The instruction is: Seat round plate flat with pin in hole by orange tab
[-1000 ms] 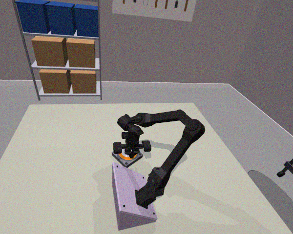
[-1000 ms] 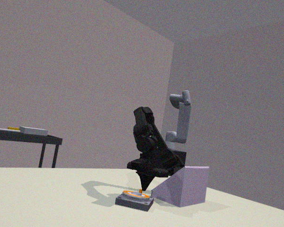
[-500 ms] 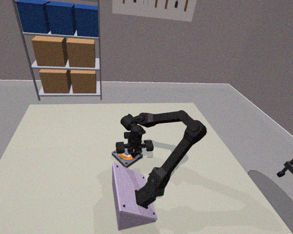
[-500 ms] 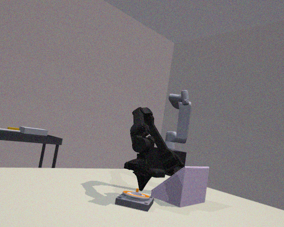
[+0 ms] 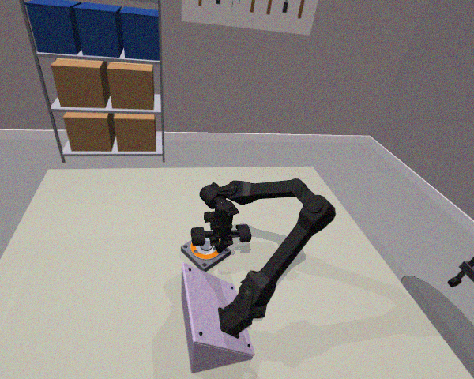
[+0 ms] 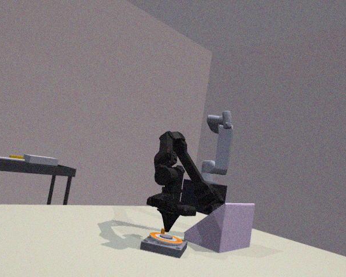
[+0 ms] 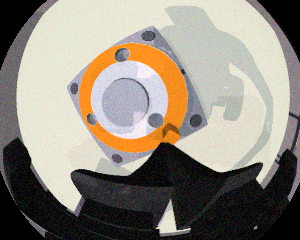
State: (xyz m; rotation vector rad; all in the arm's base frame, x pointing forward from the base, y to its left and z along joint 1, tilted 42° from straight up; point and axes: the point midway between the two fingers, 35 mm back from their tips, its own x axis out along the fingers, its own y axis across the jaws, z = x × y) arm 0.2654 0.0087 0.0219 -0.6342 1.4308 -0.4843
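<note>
The square grey base lies 40 mm to the left of my gripper tip, 30 mm ahead of it and 20 mm below it.
</note>
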